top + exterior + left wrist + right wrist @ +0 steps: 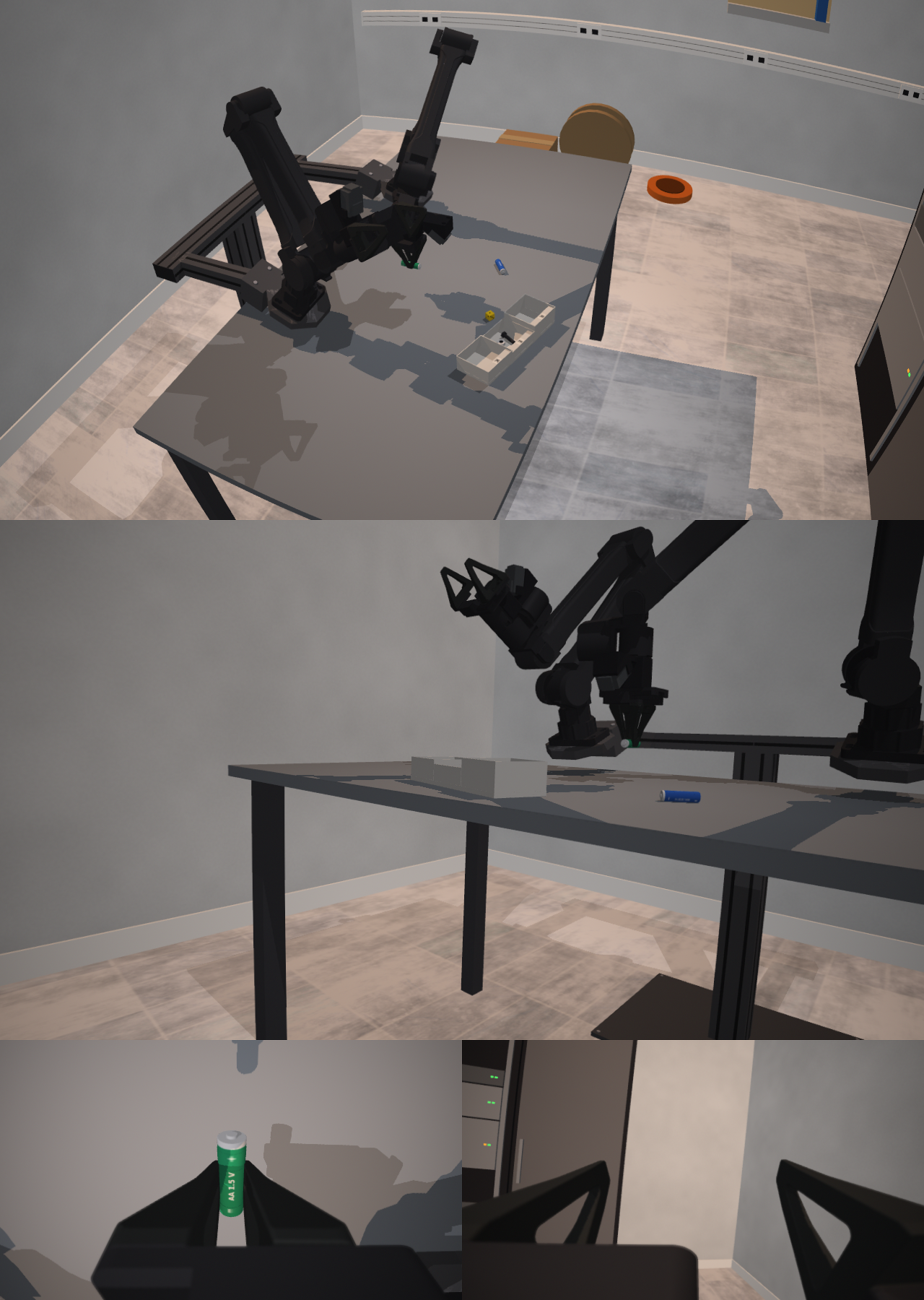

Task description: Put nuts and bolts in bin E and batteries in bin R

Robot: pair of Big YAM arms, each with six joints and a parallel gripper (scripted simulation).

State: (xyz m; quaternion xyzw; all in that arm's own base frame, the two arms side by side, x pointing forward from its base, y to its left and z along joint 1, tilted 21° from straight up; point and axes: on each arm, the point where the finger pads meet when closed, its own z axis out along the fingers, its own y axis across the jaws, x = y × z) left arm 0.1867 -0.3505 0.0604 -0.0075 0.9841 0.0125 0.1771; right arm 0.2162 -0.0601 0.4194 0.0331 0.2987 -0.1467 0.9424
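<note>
Now: the blue battery 170 mm ahead of my left hand, 150 mm to the left of it and 70 mm below it. The rest, counted from my left hand: green battery (right at my left hand); then yellow die (220 mm ahead, 40 mm to the right, 70 mm below); then black bolt (280 mm ahead, 100 mm to the right, 60 mm below).
</note>
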